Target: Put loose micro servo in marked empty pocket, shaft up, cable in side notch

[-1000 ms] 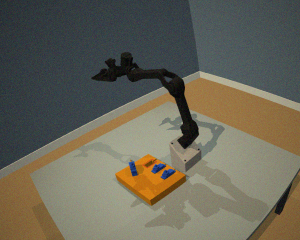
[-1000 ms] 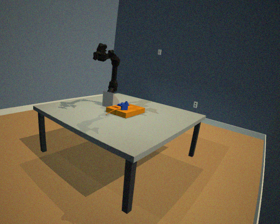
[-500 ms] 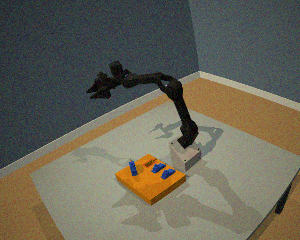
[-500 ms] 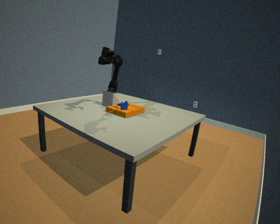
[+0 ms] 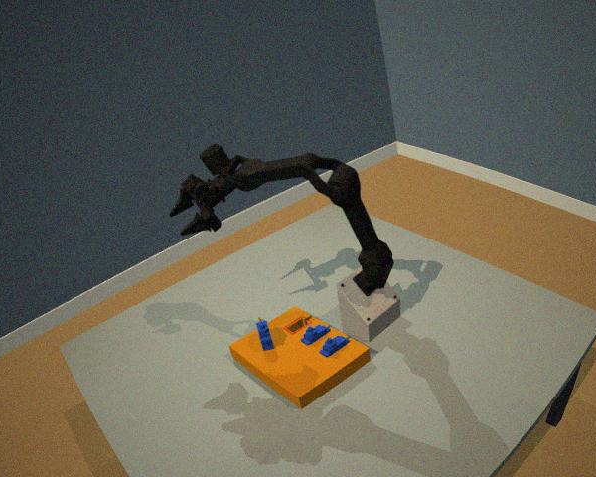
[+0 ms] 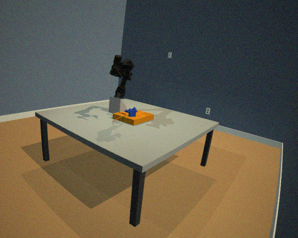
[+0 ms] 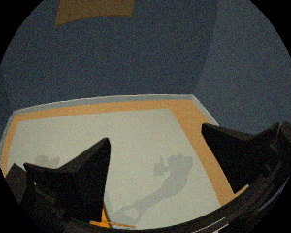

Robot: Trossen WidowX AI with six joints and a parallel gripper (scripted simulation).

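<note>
Now: the orange deck 5 cm behind my gripper tip, 28 cm to the left of it and 36 cm below it.
</note>
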